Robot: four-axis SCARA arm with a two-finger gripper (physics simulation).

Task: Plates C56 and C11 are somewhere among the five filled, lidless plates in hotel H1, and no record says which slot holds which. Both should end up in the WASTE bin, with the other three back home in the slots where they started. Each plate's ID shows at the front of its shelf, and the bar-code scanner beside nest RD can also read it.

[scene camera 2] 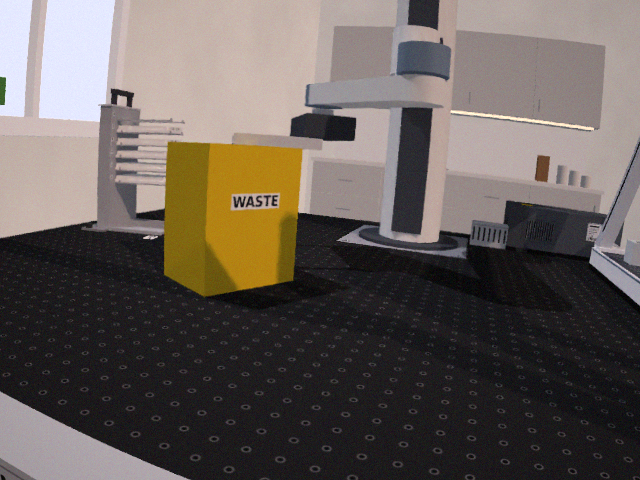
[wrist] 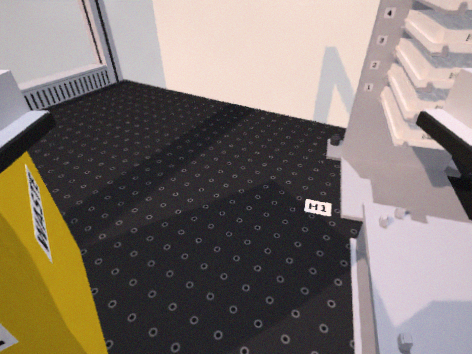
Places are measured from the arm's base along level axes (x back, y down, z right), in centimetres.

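Pixels of known places: gripper, fingertip midpoint: [scene camera 2: 232, 139] [wrist: 235, 98]; arm's base, origin of the base link: [scene camera 2: 408, 244].
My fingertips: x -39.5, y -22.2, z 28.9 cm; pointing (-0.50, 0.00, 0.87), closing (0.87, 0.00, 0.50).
Note:
For each thing: its top centre in the pictures, then the offset to it from my fingertips. "spot": a spot on its surface instead.
- yellow WASTE bin, middle of its top: [scene camera 2: 234, 144] dx -15.4, dy +1.0, dz -8.9 cm
- pale platform, middle of its top: [wrist: 468, 281] dx +13.4, dy +14.0, dz +9.2 cm
- H1 label, surface spot: [wrist: 318, 207] spot: dx +1.0, dy +20.9, dz +19.3 cm
- dark vented unit, surface spot: [scene camera 2: 558, 229] spot: dx +43.0, dy +13.9, dz -66.8 cm
Hotel H1 [scene camera 2: 107, 155] [wrist: 367, 120] is a grey upright holding a stack of pale plates [wrist: 422, 75]. Numbers 1 to 4 show on its post in the wrist view; the top is cut off. The plate labels are partly cut off or hidden, and I cannot read any ID. The yellow WASTE bin [scene camera 2: 250, 242] [wrist: 50, 285] stands in front of the hotel in the scene view and at the left edge in the wrist view. My gripper [scene camera 2: 276, 140] [wrist: 235, 98] is open and empty, apart from the plates. Its fingers show just above the bin's rim, behind it, in the scene view.
A pale platform [wrist: 425, 270] with small pegs stands at the lower right, beside the hotel's foot. The H1 label [wrist: 318, 207] lies on the black perforated deck. The arm's column [scene camera 2: 409, 170] stands right of the bin. A dark vented unit [scene camera 2: 558, 229] stands at the back right.

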